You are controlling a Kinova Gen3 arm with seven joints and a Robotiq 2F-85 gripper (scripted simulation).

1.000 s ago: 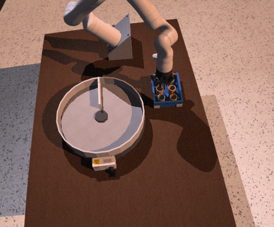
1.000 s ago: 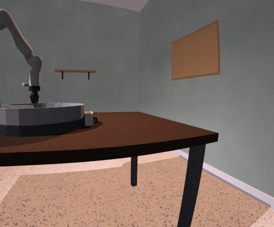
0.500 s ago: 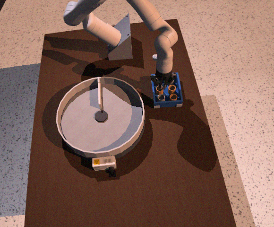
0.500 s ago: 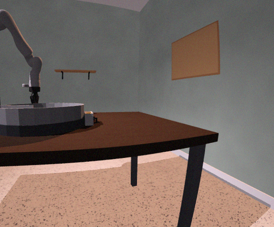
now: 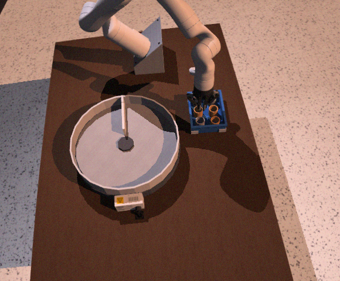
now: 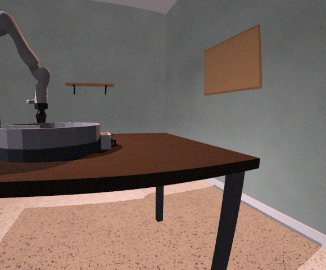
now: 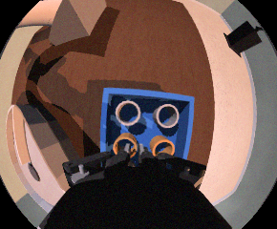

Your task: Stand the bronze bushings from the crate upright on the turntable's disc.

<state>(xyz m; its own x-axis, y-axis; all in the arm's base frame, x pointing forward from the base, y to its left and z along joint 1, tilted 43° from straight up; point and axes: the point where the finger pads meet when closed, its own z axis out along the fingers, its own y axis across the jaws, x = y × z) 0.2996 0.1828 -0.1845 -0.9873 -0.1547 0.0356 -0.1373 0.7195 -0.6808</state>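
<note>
The blue crate is 20 mm to the left of my hand and 40 mm below it. From my hand the other things lie so: turntable: 200 mm ahead, 300 mm to the right, 10 mm below; then grey turntable disc: 180 mm ahead, 300 mm to the right, 10 mm below.
</note>
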